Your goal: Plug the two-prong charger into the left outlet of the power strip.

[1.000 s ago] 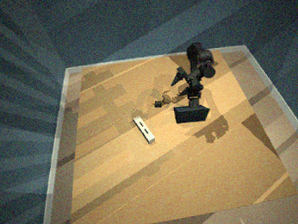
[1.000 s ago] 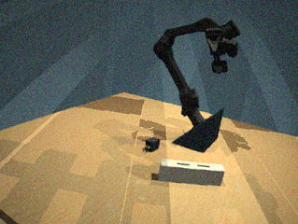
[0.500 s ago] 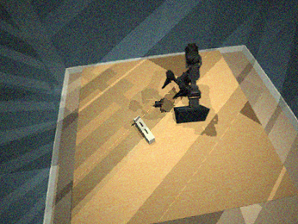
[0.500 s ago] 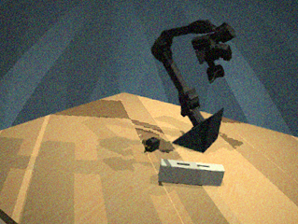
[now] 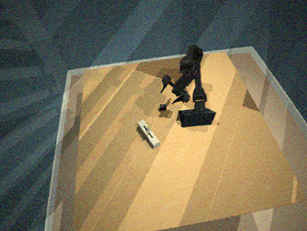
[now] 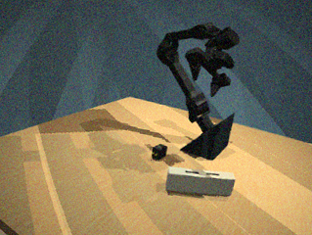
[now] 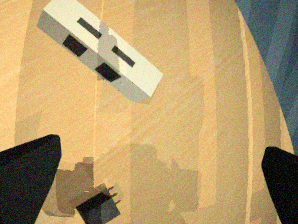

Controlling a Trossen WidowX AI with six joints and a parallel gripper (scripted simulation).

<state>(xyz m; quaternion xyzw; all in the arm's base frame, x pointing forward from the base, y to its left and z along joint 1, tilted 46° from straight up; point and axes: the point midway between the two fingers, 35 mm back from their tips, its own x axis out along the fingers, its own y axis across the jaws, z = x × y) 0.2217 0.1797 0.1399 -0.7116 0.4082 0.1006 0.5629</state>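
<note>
Now: the black two-prong charger 250 mm below my gripper tip, 120 mm to the right of it and 20 mm ahead of it.
</note>
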